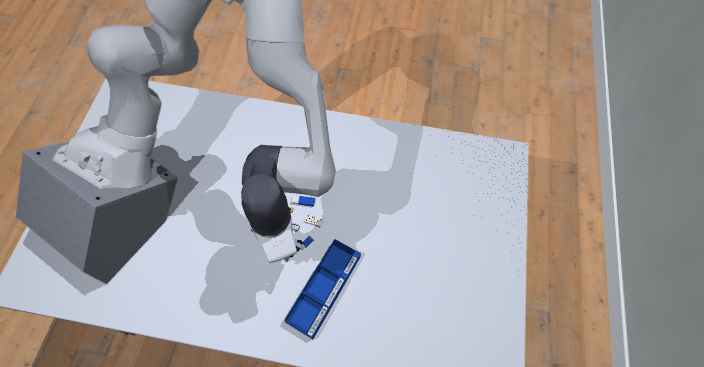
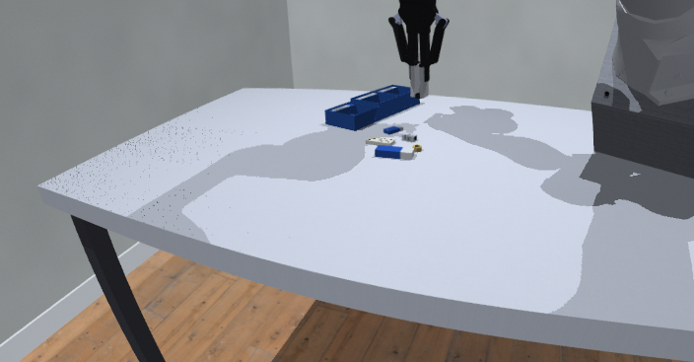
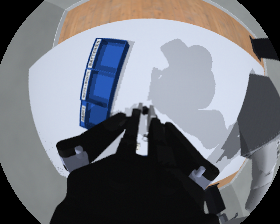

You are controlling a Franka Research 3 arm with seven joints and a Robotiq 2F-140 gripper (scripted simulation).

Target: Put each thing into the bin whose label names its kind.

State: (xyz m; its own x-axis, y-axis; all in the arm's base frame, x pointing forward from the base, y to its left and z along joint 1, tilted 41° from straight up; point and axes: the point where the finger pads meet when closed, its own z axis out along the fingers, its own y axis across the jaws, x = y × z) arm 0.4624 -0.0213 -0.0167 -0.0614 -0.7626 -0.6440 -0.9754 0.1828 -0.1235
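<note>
Right now my hand is 9 cm above the blue block, 7 cm to the right of it and 3 cm short of it. From my hand the other things lie so: grey block (10 cm to the left, 9 cm below, 2 cm behind); then cream domino (14 cm to the left, 9 cm below, 2 cm ahead); then black disc (3 cm below).
</note>
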